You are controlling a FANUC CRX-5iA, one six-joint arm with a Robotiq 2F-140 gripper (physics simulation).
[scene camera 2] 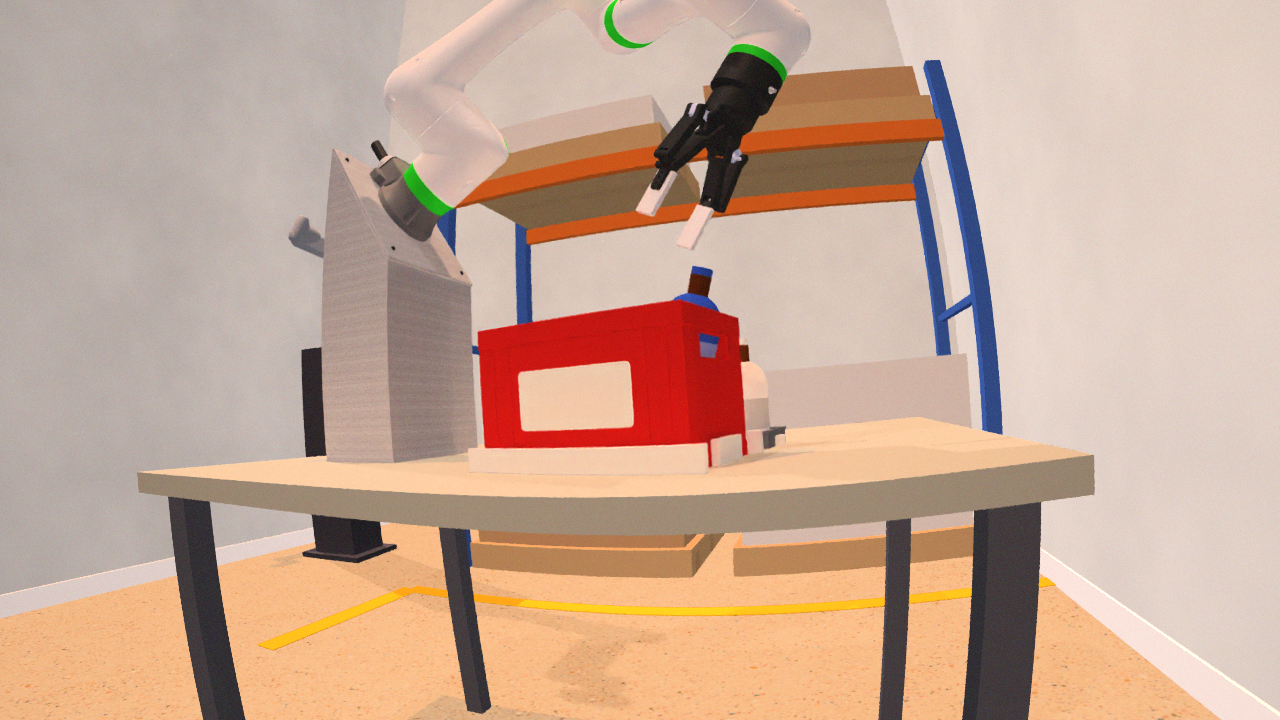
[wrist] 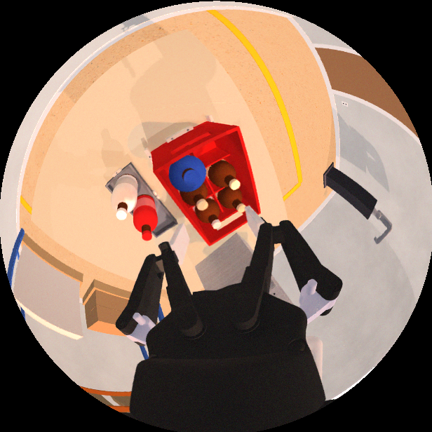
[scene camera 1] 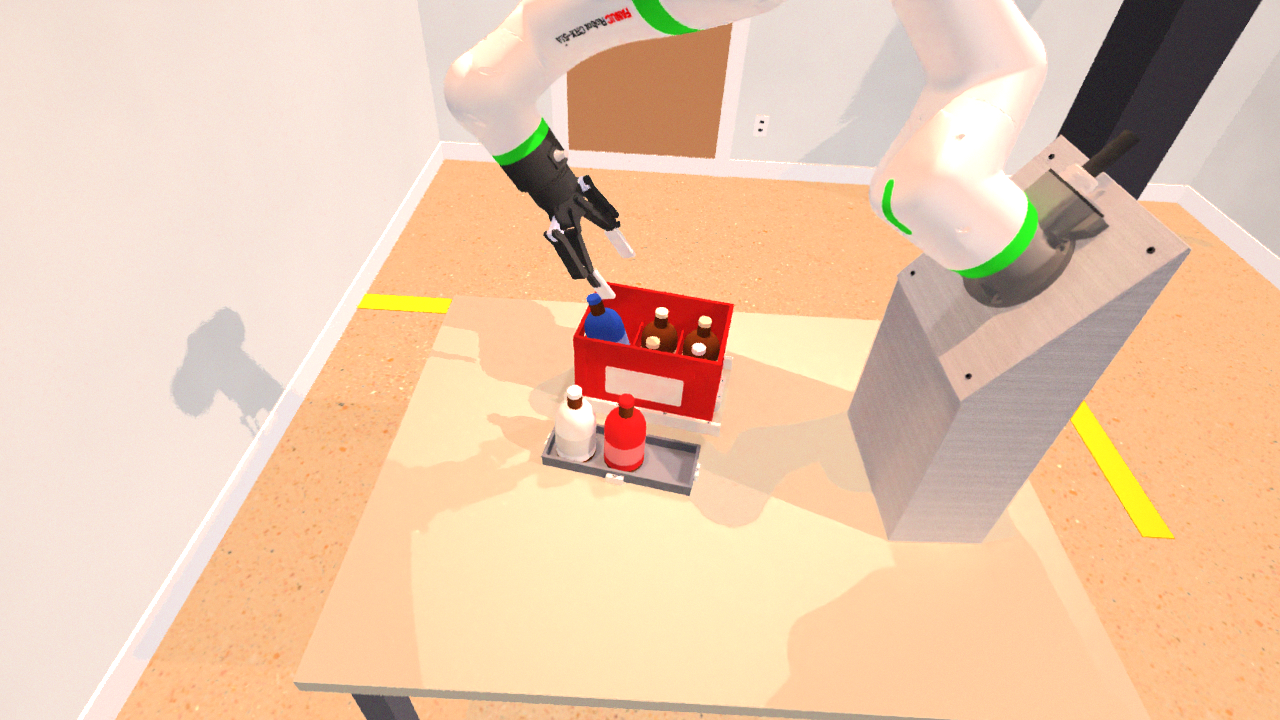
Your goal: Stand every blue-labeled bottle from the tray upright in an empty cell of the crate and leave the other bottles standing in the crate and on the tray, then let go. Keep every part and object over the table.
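Places are measured from the arm's base along level axes (x ahead, y left, z up), in metres.
Where they show: gripper, fingertip midpoint: (scene camera 2: 665, 231) (scene camera 1: 619, 276); arm's base, origin of the base link: (scene camera 2: 403, 214) (scene camera 1: 1018, 259).
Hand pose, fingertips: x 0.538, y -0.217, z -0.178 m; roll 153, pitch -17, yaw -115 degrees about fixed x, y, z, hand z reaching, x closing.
Things, the pixels of their top centre, and the offset from my fingertips. "pt": a spot on its surface instead. Level surfaces: height alone.
- blue-labeled bottle, middle of its top: (scene camera 2: 685, 268) (scene camera 1: 605, 297) dx +0.023, dy -0.014, dz -0.055 m
- red crate, middle of its top: (scene camera 2: 634, 328) (scene camera 1: 649, 344) dx -0.056, dy +0.045, dz -0.119 m
- white bottle, middle of its top: (scene camera 2: 739, 339) (scene camera 1: 574, 390) dx +0.080, dy +0.145, dz -0.134 m
- red bottle, middle of its top: (scene camera 1: 626, 399) dx -0.008, dy +0.168, dz -0.134 m
- grey tray, surface spot: (scene camera 1: 673, 460) pt dx -0.100, dy +0.178, dz -0.289 m
- low white frame, surface spot: (scene camera 2: 581, 458) pt dx -0.092, dy -0.130, dz -0.275 m
- table, its level: dz -0.294 m
The blue-labeled bottle (scene camera 1: 605, 325) (scene camera 2: 699, 282) (wrist: 180, 170) is in the left end of the red crate (scene camera 1: 587, 365) (scene camera 2: 715, 398) (wrist: 248, 167). Its neck leans left in scene camera 1, so it looks tilted; its base and exact cell are hidden. Several brown bottles (scene camera 1: 659, 334) (wrist: 220, 172) with pale caps stand in other cells. The white bottle (scene camera 1: 575, 431) (scene camera 2: 755, 380) (wrist: 125, 191) and red bottle (scene camera 1: 624, 436) (wrist: 145, 211) stand on the grey tray (scene camera 1: 673, 460) (wrist: 166, 223). My gripper (scene camera 1: 617, 271) (scene camera 2: 667, 226) (wrist: 215, 223) is open and empty, above the blue bottle and apart from it.
The crate stands in a low white frame (scene camera 2: 581, 458) on the table (scene camera 1: 537, 582) (scene camera 2: 939, 447). The tray lies in front of the crate in scene camera 1. The robot's metal pedestal (scene camera 1: 948, 429) (scene camera 2: 358, 358) stands to the crate's right there. A shelf rack (scene camera 2: 980, 340) stands behind the table.
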